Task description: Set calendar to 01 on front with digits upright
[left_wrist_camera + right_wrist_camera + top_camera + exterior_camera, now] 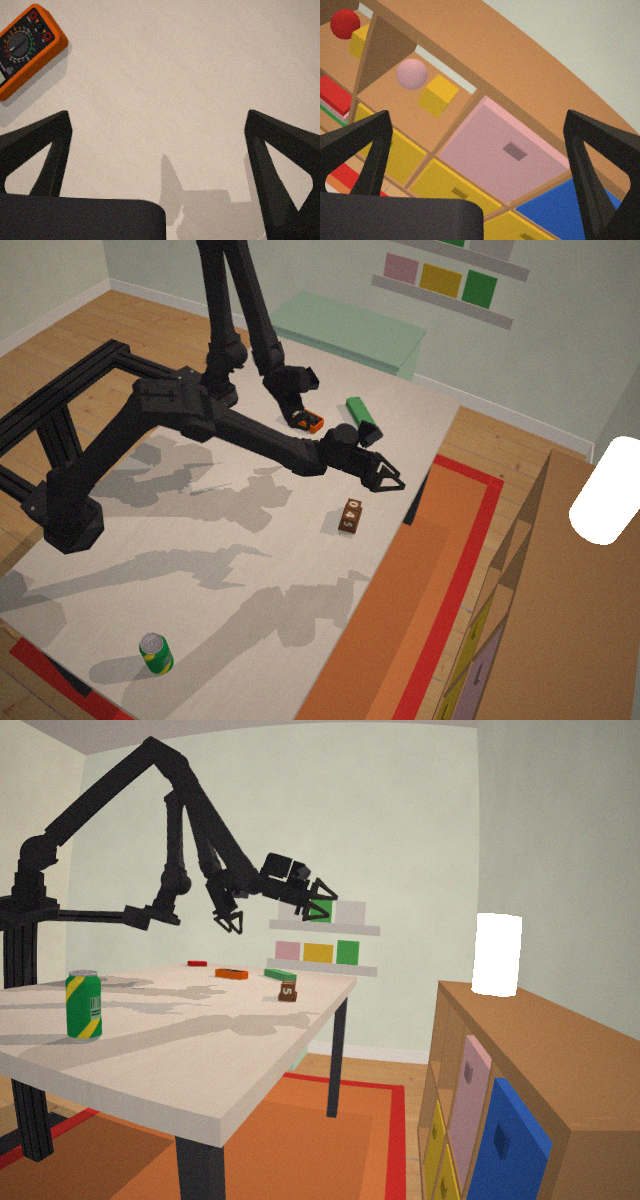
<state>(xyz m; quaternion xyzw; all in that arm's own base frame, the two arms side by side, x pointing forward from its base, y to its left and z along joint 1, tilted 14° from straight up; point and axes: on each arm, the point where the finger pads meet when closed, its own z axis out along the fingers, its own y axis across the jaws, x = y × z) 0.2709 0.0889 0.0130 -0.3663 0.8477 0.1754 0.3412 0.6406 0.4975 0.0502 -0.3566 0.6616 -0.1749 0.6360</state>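
My left hand is 240 mm short of the brown number cube, 110 mm to the left of it and 160 mm above it. From my left hand the other things lie so: red item: 410 mm behind, 470 mm to the left, 180 mm below; then brown tray: 250 mm ahead, 130 mm to the right, 180 mm below; then orange multimeter: 90 mm behind, 190 mm to the left, 180 mm below.
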